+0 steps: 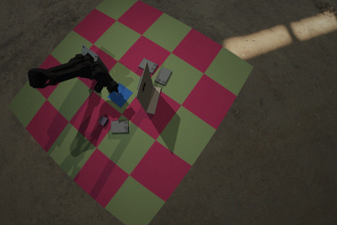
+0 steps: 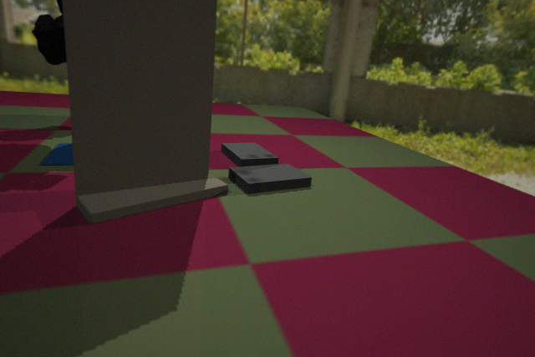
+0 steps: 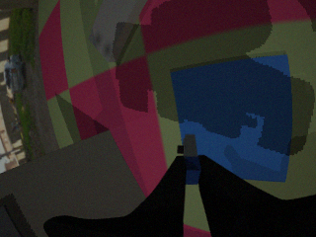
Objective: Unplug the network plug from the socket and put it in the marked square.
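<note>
My gripper tip is 8 cm above the blue marked square and 1 cm past it. Also, from my gripper tip: plug (right at my gripper tip); then panel (17 cm ahead, 10 cm to the left, 8 cm above).
</note>
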